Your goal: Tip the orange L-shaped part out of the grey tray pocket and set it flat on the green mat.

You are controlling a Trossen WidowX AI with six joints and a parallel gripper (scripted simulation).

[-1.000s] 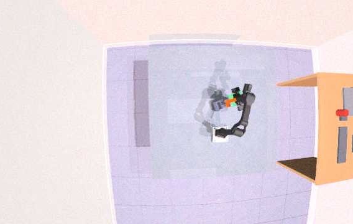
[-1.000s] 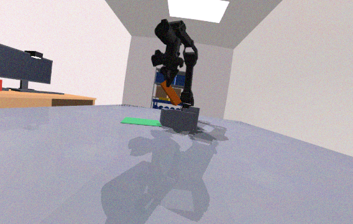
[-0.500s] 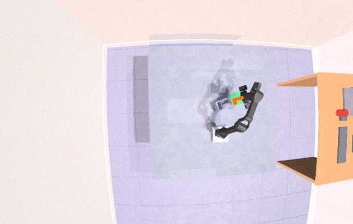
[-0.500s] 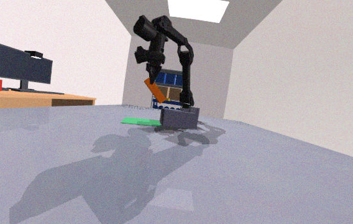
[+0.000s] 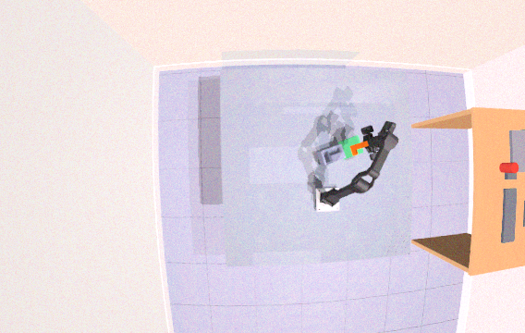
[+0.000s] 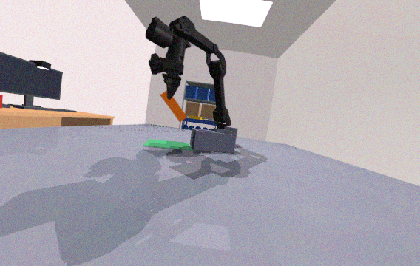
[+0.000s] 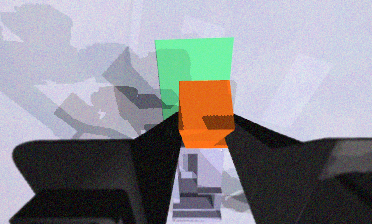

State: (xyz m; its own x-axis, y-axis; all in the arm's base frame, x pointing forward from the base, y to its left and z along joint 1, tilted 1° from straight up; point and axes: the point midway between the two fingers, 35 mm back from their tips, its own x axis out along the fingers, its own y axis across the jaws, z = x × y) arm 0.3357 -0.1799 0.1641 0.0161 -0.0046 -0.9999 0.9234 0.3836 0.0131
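Right now my gripper tip is 10 mm past the green mat, 20 mm to the right of it and 170 mm above it. Round my gripper tip: orange L-shaped part: 30 mm behind, 20 mm to the left, 30 mm below.
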